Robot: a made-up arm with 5 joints. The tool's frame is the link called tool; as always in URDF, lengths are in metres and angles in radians. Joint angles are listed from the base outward. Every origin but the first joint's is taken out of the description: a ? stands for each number. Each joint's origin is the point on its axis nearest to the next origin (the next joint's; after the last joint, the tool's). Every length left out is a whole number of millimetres.
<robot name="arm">
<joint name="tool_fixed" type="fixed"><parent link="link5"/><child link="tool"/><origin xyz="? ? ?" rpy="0 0 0"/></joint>
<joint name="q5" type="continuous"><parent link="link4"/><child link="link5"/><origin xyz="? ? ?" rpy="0 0 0"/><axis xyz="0 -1 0"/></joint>
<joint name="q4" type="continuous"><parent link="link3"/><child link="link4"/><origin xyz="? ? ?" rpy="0 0 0"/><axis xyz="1 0 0"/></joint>
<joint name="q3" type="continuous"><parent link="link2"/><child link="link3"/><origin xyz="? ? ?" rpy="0 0 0"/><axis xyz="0 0 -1"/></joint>
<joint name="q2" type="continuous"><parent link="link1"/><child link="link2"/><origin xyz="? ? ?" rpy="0 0 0"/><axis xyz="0 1 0"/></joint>
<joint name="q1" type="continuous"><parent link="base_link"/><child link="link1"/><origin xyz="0 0.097 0.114" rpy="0 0 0"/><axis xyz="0 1 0"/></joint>
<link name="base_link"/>
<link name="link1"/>
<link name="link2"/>
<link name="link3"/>
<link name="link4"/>
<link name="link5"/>
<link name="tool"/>
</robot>
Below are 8 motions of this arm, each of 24 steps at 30 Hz.
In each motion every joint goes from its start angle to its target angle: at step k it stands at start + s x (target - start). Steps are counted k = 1, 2, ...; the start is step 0. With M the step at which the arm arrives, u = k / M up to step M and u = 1 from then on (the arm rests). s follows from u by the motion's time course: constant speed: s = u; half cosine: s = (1 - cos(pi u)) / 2; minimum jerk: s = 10 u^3 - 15 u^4 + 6 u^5.
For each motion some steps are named. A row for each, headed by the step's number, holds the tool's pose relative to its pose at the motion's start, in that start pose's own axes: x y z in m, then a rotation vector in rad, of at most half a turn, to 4 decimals.
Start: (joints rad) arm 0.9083 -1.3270 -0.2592 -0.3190 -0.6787
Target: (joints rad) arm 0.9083 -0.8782 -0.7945 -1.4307 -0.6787
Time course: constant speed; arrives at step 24
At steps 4, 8, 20, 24:
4: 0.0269 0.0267 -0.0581 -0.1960 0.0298 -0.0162
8: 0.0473 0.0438 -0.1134 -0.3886 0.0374 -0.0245
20: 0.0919 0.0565 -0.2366 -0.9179 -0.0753 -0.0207
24: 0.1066 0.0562 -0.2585 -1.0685 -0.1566 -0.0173

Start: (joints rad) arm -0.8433 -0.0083 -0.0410 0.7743 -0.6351
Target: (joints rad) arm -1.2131 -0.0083 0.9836 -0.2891 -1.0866
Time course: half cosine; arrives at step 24
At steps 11, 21, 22, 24:
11: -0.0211 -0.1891 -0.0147 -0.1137 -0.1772 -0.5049
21: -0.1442 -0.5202 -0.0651 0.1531 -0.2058 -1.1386
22: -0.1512 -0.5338 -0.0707 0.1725 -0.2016 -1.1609
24: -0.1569 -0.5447 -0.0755 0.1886 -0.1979 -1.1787

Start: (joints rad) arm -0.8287 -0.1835 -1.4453 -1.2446 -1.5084
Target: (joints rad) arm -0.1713 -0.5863 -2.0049 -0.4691 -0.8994
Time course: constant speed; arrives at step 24
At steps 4, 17, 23, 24:
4: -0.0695 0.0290 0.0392 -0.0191 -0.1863 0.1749
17: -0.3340 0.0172 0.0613 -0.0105 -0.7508 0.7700
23: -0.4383 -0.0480 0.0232 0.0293 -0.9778 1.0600
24: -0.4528 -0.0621 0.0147 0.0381 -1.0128 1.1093

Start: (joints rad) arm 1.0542 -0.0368 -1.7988 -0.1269 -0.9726
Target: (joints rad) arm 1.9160 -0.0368 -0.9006 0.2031 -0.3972
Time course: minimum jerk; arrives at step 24
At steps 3, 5, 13, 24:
3: -0.0052 -0.0091 0.0074 0.0228 -0.0105 0.0072
5: -0.0204 -0.0381 0.0286 0.0918 -0.0413 0.0278
13: -0.1060 -0.4430 0.1123 0.8500 -0.2795 0.1438
24: -0.0409 -0.7771 -0.0399 1.4678 -0.3009 0.0690

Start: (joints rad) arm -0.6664 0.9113 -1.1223 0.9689 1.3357
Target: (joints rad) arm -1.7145 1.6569 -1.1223 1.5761 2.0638
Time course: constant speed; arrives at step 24
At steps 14, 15, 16, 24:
14: -0.1096 -0.1237 0.1165 0.0748 -0.4547 -0.1951
15: -0.1169 -0.1340 0.1226 0.0775 -0.4860 -0.2104
16: -0.1240 -0.1443 0.1284 0.0798 -0.5171 -0.2259
24: -0.1734 -0.2262 0.1645 0.0836 -0.7588 -0.3557

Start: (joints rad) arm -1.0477 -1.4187 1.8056 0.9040 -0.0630
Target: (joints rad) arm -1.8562 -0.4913 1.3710 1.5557 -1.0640
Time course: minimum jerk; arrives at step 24
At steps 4, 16, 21, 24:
4: 0.0027 0.0064 -0.0022 0.0181 0.0472 0.0117
16: -0.0349 0.1384 -0.0505 0.3243 1.0921 0.3272
21: -0.0714 0.1611 -0.0468 0.3855 1.3647 0.4279
24: -0.0747 0.1626 -0.0460 0.3903 1.3872 0.4366

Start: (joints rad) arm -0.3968 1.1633 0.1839 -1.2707 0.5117
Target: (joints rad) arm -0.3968 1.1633 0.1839 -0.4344 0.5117
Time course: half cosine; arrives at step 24
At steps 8, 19, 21, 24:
8: 0.0295 -0.0479 0.0525 0.1823 0.0000 -0.1024
19: 0.0778 -0.2184 0.1385 0.6538 0.0000 -0.3672
21: 0.0800 -0.2380 0.1424 0.7014 0.0000 -0.3939
24: 0.0810 -0.2495 0.1443 0.7292 0.0000 -0.4095

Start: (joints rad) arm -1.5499 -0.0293 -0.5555 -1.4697 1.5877
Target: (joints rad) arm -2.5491 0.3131 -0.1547 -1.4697 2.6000
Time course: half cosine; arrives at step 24
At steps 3, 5, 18, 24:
3: -0.0034 0.0050 0.0102 -0.0223 -0.0255 0.0138
5: -0.0098 0.0142 0.0274 -0.0597 -0.0693 0.0388
18: -0.1364 0.1655 0.1700 -0.4108 -0.5600 0.4348
24: -0.1722 0.1977 0.1829 -0.4596 -0.6495 0.5341

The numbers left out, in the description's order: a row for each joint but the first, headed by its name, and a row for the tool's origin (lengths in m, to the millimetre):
tool: 0.222 0 0.099
q5: 0 0.311 0.003
q4: 0.206 -0.1 0
q3: -0.111 0 0.198
q2: -0.061 0 0.184

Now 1 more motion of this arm.
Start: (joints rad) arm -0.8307 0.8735 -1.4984 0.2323 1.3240
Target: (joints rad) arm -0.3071 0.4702 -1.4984 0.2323 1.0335
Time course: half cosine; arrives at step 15
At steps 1, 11, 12, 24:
1: 0.0018 -0.0007 -0.0004 0.0003 0.0033 -0.0013
11: 0.1271 -0.0754 -0.0359 0.0346 0.2493 -0.0943
12: 0.1362 -0.0834 -0.0394 0.0385 0.2702 -0.1018
24: 0.1482 -0.0945 -0.0443 0.0442 0.2986 -0.1121

